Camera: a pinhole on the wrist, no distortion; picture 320 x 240 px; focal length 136.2 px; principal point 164.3 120.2 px. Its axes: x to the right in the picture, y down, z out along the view. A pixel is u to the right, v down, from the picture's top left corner.
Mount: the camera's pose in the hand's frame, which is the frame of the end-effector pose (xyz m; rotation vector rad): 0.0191 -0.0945 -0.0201 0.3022 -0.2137 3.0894
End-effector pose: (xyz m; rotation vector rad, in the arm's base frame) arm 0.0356 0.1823 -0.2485 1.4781 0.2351 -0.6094
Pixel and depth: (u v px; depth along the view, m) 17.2 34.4 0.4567
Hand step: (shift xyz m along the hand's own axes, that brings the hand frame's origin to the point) 0.6024 0.1186 0.3659
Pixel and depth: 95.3 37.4 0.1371
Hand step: 0.1170 -0.0322 0.1107
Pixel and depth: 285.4 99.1 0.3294
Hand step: -0.2031 -0.0850 0.3639
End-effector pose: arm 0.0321 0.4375 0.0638 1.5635 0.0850 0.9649
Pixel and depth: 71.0 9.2 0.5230
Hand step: 0.4886 0.2488 0.4752
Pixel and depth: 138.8 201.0 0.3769
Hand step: 0.1505 -0.3695 0.3025
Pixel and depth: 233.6 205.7 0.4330
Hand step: -0.1261 -0.4203 0.4073
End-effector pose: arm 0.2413 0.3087 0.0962 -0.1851 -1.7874 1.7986
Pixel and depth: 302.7 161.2 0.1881
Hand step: -0.1349 -0.1736 0.1924
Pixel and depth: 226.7 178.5 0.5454
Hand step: -0.1320 -0.3975 0.5274
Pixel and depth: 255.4 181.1 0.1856
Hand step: -0.0708 -0.2005 0.1734
